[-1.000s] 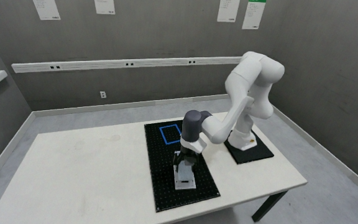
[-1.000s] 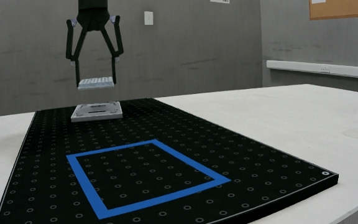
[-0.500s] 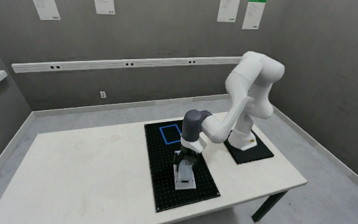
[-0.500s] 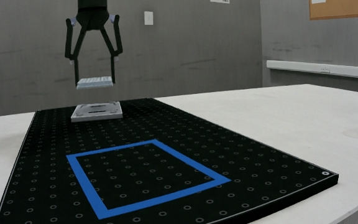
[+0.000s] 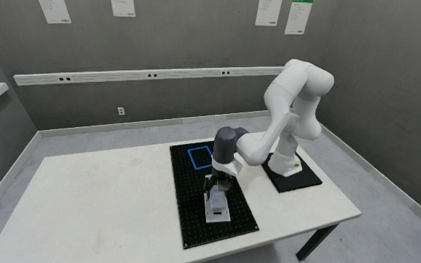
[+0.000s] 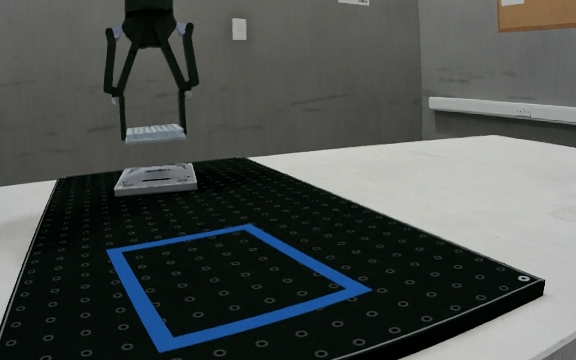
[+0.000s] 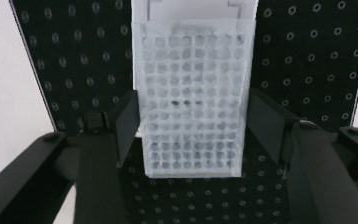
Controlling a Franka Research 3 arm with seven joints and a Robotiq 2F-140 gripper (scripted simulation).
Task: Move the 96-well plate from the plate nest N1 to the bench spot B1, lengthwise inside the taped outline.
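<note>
Right now the plate nest N1 is 20 mm to the left of my hand and 90 mm below it. The rest, counted from my hand: clear 96-well plate: 20 mm below.
</note>
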